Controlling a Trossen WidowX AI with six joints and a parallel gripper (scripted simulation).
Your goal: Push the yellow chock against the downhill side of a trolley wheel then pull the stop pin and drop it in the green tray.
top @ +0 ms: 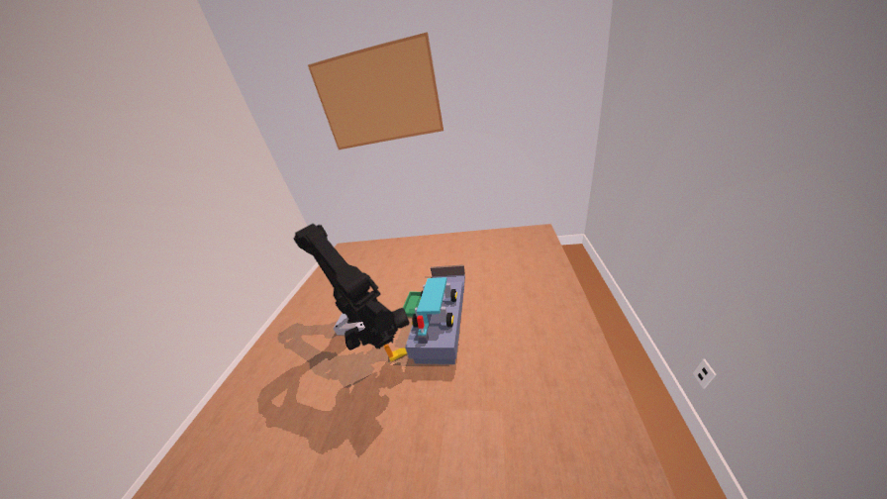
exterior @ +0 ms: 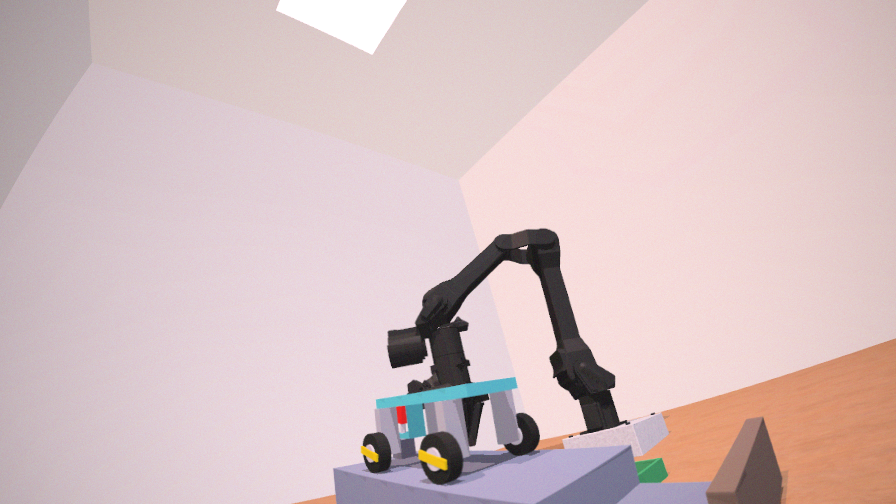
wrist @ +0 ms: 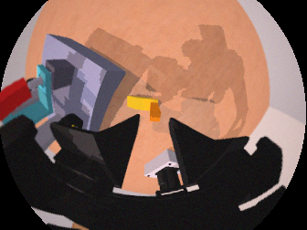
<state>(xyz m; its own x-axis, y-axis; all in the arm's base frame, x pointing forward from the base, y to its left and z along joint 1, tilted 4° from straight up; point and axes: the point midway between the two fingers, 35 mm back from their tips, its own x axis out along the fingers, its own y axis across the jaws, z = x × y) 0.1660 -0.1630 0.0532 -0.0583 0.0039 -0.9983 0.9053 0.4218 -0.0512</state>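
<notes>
My gripper tip is now 2 cm short of the yellow chock, 1 cm to the right of it and 5 cm above it. Also, from my gripper tip: trolley (16 cm ahead, 12 cm to the left, 3 cm above); red-headed stop pin (13 cm ahead, 1 cm to the left, 5 cm above); grey ramp (16 cm ahead, 13 cm to the left, 3 cm below).
</notes>
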